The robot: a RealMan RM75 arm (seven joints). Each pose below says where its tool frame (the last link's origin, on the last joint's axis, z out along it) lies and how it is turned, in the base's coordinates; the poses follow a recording.
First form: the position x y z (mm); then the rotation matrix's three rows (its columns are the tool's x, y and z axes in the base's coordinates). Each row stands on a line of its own.
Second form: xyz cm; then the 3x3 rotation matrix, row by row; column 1 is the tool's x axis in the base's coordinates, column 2 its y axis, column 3 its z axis. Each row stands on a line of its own. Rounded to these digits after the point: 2 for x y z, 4 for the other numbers.
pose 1, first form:
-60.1, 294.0, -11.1
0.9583, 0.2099, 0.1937
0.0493, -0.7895, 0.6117
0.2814, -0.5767, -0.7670
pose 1, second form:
-6.01, 29.40, -1.11
0.9583, 0.2099, 0.1937
0.0493, -0.7895, 0.6117
0.2814, -0.5767, -0.7670

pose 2, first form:
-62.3, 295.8, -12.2
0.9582, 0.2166, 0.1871
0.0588, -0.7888, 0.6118
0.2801, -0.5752, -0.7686
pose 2, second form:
-6.23, 29.58, -1.22
0.9582, 0.2166, 0.1871
0.0588, -0.7888, 0.6118
0.2801, -0.5752, -0.7686

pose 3, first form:
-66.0, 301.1, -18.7
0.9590, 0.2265, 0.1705
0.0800, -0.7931, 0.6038
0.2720, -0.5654, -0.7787
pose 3, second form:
-6.60, 30.11, -1.87
0.9590, 0.2265, 0.1705
0.0800, -0.7931, 0.6038
0.2720, -0.5654, -0.7787

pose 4, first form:
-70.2, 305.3, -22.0
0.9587, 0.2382, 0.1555
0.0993, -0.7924, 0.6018
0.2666, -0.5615, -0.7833
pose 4, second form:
-7.02, 30.53, -2.20
0.9587, 0.2382, 0.1555
0.0993, -0.7924, 0.6018
0.2666, -0.5615, -0.7833

